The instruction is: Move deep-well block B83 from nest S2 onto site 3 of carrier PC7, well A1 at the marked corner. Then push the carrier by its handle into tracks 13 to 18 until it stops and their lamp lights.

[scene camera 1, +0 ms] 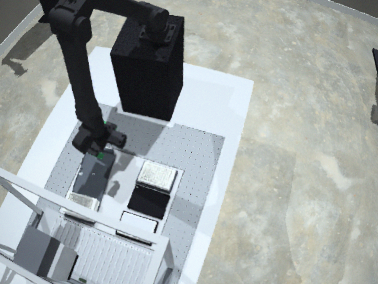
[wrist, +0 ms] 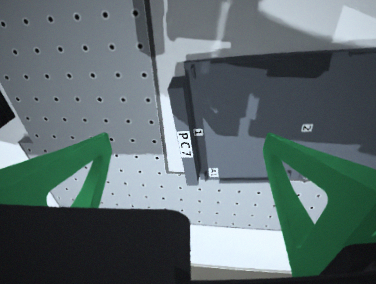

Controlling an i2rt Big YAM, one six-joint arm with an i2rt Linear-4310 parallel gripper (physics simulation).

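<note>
Carrier PC7 (scene camera 1: 93,176) (wrist: 235,155) is a dark grey tray on the left of the board; its labelled end bar, site labels 1 and 2 and the A1 mark show in the wrist view. A white deep-well block (scene camera 1: 83,202) stands on the carrier's end nearest the tracks, partly behind a pale rail; its label and well A1 cannot be read. My gripper (scene camera 1: 103,139) (wrist: 187,141) is open and empty over the labelled end, one green finger beyond the end bar and the other over the carrier. The tracks (scene camera 1: 112,257) are ridged, at the bottom.
Right of the carrier stand a white plate or block (scene camera 1: 157,173), a black nest (scene camera 1: 148,201) and a white-topped nest (scene camera 1: 138,223). A pale frame rail (scene camera 1: 107,219) crosses above the tracks. A grey box (scene camera 1: 37,250) stands at lower left. A tall black pedestal (scene camera 1: 147,82) stands behind.
</note>
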